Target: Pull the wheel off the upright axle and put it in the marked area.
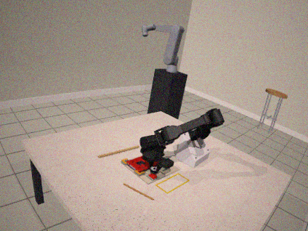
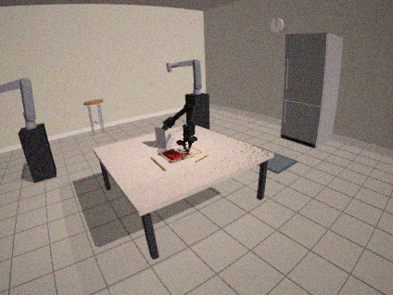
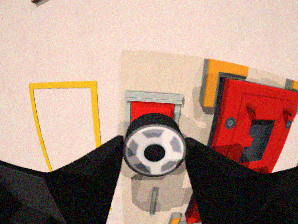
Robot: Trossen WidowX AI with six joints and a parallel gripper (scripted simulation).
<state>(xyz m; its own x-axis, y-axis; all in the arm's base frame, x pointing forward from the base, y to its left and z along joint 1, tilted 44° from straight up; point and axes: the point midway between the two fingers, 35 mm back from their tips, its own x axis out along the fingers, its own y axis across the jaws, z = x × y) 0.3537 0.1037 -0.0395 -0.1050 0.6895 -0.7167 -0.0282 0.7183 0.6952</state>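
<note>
My gripper tip is now 2 cm above the hub.
</note>
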